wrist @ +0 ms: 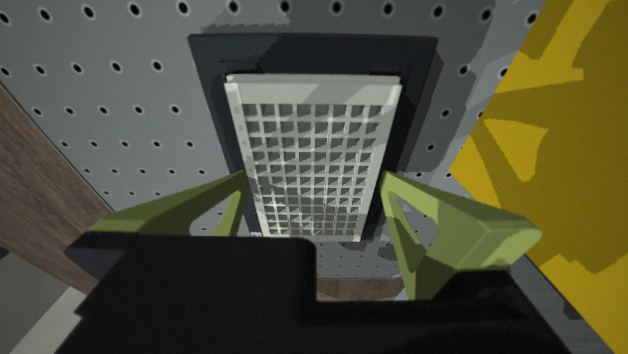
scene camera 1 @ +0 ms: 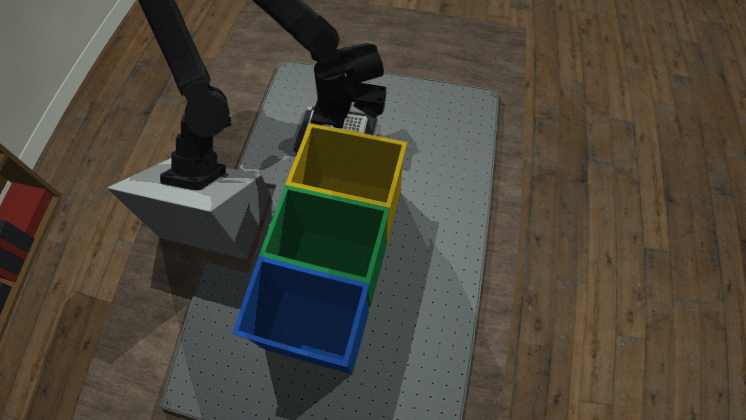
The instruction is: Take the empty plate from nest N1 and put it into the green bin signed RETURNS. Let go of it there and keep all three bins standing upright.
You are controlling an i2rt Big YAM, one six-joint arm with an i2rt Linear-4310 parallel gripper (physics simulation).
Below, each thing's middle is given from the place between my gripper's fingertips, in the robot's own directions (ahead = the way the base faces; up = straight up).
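My gripper right at the white gridded plate (wrist: 312, 144). From my gripper: dark nest (wrist: 275, 53), 10 mm below; yellow bin (scene camera 1: 357, 166), 80 mm ahead, 170 mm to the right, 70 mm above; green bin (scene camera 1: 335, 235), 70 mm ahead, 300 mm to the right, 70 mm above. Farthest from my gripper of the things named here, going by their middles: the green bin.
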